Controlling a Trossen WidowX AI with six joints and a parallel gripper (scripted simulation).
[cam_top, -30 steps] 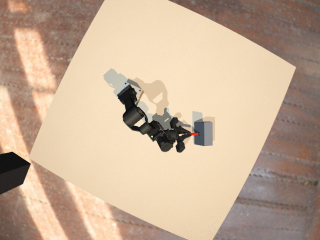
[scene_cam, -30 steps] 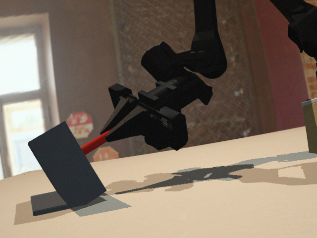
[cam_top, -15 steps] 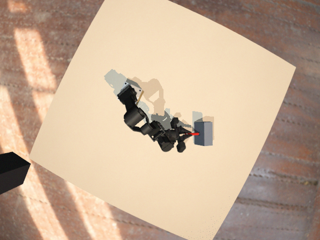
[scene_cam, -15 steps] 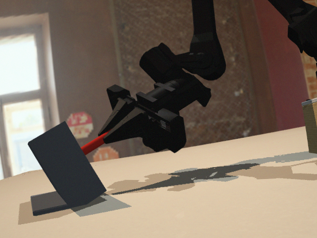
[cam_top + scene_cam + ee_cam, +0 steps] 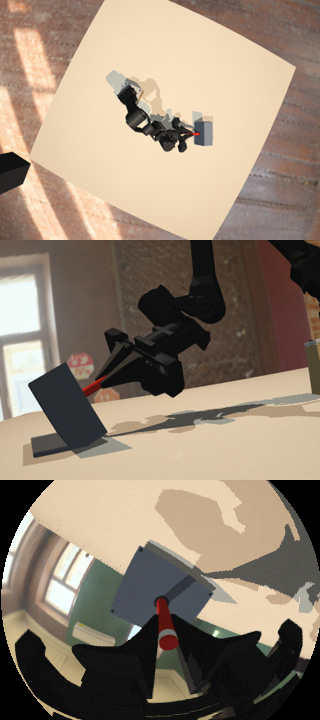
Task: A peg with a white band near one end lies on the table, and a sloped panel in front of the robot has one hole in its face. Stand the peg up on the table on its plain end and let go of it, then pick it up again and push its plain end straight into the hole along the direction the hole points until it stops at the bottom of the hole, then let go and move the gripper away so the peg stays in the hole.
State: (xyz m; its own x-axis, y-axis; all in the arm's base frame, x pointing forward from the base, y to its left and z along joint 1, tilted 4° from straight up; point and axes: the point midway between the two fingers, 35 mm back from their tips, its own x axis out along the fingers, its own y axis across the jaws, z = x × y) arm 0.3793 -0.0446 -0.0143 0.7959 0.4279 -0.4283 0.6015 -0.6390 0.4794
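My gripper tip is now 50 mm short of the dark sloped panel, 30 mm to the right of it and 30 mm above it. From my gripper tip the other things lie so: red peg 10 mm to the right, 10 mm behind.
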